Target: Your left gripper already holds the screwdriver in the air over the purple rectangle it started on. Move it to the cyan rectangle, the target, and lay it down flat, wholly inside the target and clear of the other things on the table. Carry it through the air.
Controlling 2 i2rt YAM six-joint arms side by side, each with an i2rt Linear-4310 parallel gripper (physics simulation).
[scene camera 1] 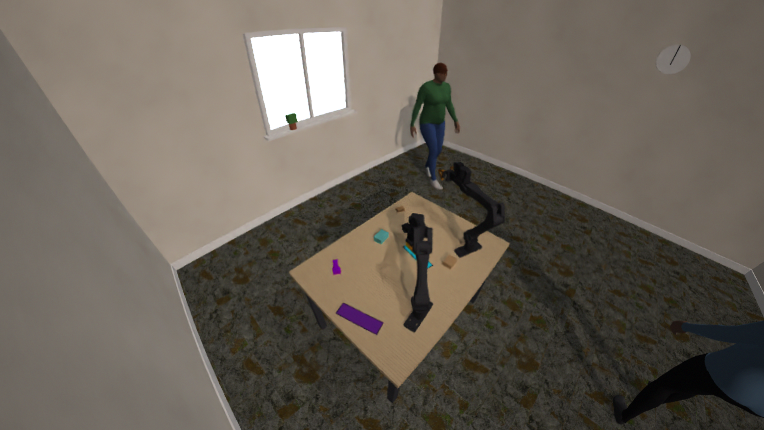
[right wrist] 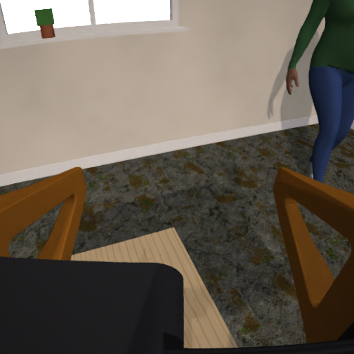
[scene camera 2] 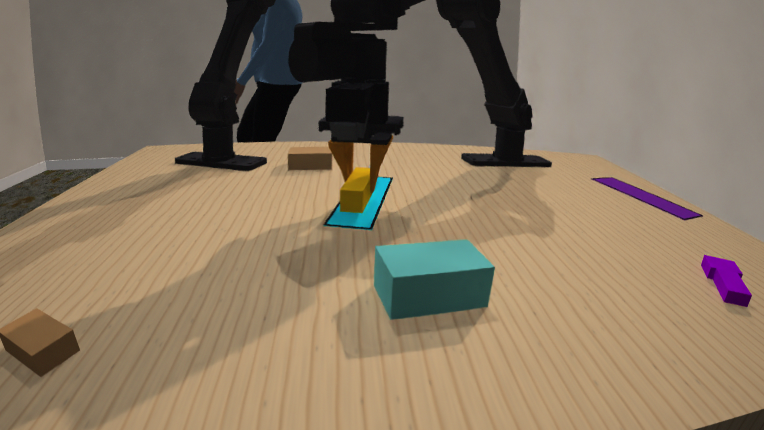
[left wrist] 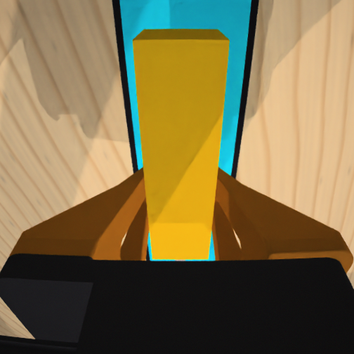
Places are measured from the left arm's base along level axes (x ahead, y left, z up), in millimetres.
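Where they show: right gripper, fingertip midpoint: (scene camera 1: 444,168); left arm's base, link origin: (scene camera 1: 418,314) (scene camera 2: 507,162); right arm's base, link origin: (scene camera 1: 468,249) (scene camera 2: 218,162).
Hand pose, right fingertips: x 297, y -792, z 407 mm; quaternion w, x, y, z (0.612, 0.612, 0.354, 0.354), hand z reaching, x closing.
Each offset is from my right fingertips to the top centre of the thing. "spot": to the spot under its first point.
My left gripper (scene camera 1: 408,246) (scene camera 2: 361,184) (left wrist: 180,176) is shut on the yellow handle of the screwdriver (scene camera 2: 353,198) (left wrist: 180,125). The handle is level and lined up lengthwise with the cyan rectangle (scene camera 1: 423,260) (scene camera 2: 358,220) (left wrist: 200,15). It is very low over the rectangle or on it; I cannot tell whether it touches. In the left wrist view, cyan shows on both sides of the handle and beyond its end. The shaft is hidden. My right gripper (scene camera 1: 441,174) (right wrist: 179,177) is open and empty. The purple rectangle @[spot: dx -59, dy +990, dz -406 mm] (scene camera 1: 359,318) (scene camera 2: 646,197) has nothing on it.
In scene camera 2, a teal block @[dx +196, dy +450, dz -367 mm] (scene camera 1: 381,236) (scene camera 2: 433,283) lies in front of the cyan rectangle, a tan block @[dx -281, dy +377, dz -377 mm] (scene camera 1: 449,261) (scene camera 2: 310,158) behind it. A small brown block @[dx +261, dy +110, dz -387 mm] (scene camera 1: 399,209) (scene camera 2: 40,341) lies front left and a purple piece @[dx +272, dy +815, dz -392 mm] (scene camera 1: 336,267) (scene camera 2: 727,280) at the right.
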